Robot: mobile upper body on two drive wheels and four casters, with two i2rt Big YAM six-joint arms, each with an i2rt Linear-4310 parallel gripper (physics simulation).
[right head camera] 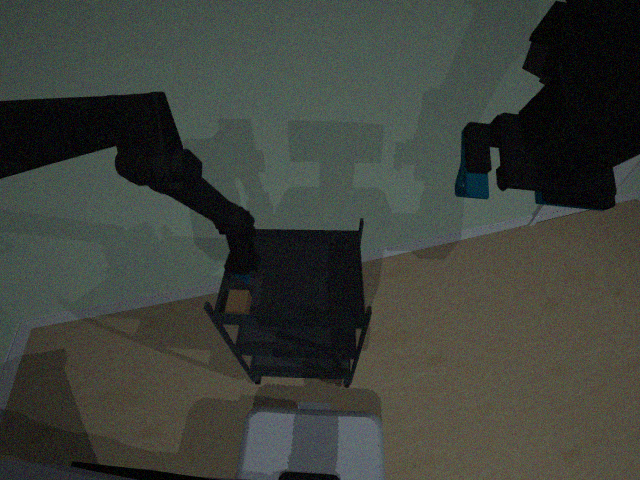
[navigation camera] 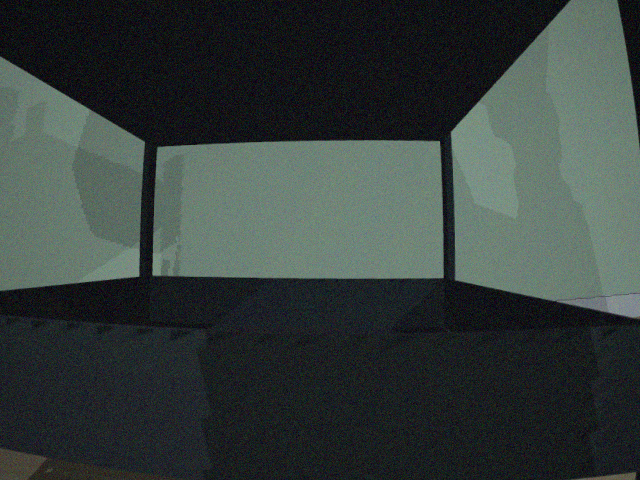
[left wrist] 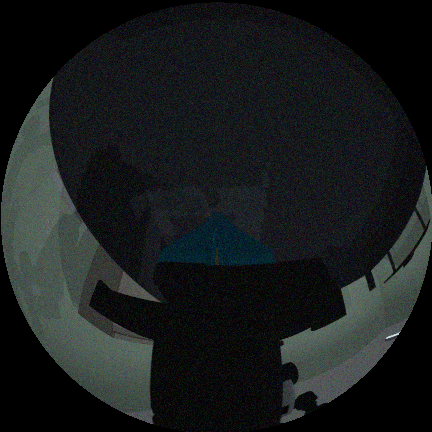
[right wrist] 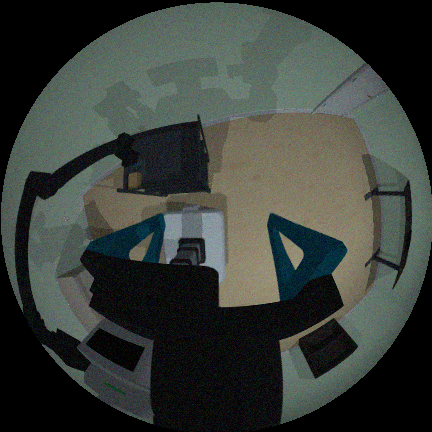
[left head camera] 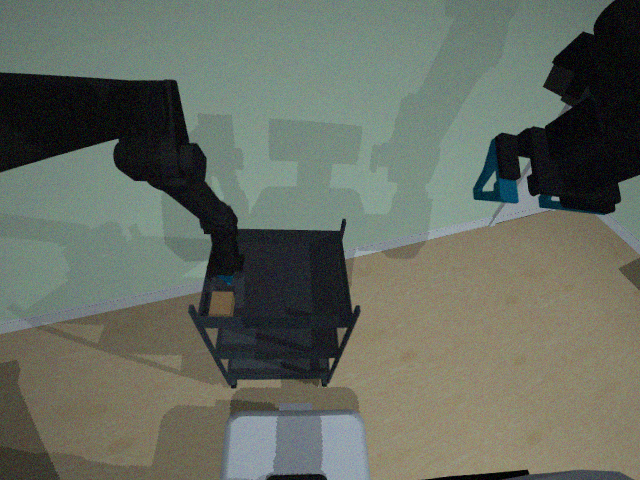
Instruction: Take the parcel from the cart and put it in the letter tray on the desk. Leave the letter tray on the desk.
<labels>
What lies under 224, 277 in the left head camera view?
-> The left gripper.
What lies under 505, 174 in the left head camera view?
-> The right gripper.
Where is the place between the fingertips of the right gripper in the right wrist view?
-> At 215, 218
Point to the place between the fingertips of the right gripper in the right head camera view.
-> At 497, 194
</labels>
